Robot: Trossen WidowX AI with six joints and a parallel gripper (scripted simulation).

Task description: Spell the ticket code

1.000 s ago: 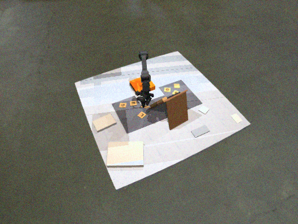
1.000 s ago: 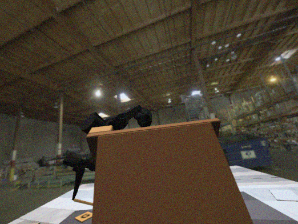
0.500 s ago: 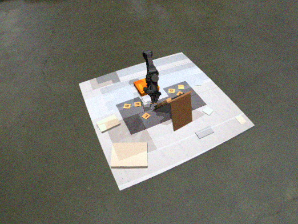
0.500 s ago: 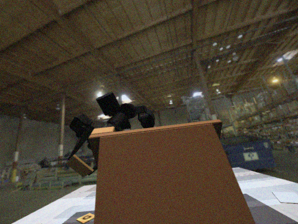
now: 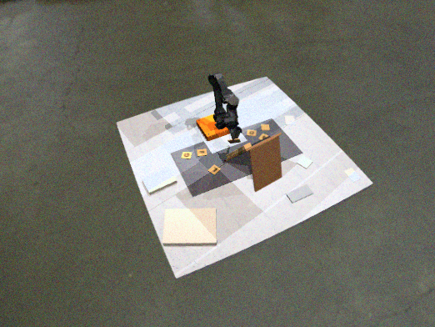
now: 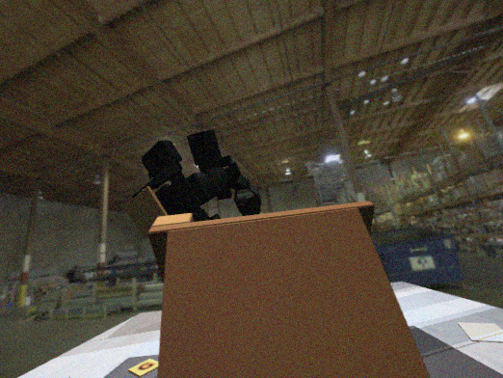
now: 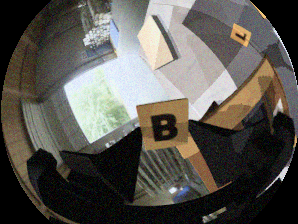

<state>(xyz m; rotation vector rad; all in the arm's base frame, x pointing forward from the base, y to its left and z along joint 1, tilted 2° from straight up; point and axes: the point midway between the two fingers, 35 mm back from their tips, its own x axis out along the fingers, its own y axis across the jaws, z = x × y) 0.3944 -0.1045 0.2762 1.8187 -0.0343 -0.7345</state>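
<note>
The white ticket is 11 cm behind my gripper tip, 17 cm to the left of it and 23 cm below it. Round my gripper tip: dark mat: 21 cm behind, 11 cm to the left, 31 cm below; then grey plate: 28 cm ahead, 28 cm to the left, 31 cm below.
</note>
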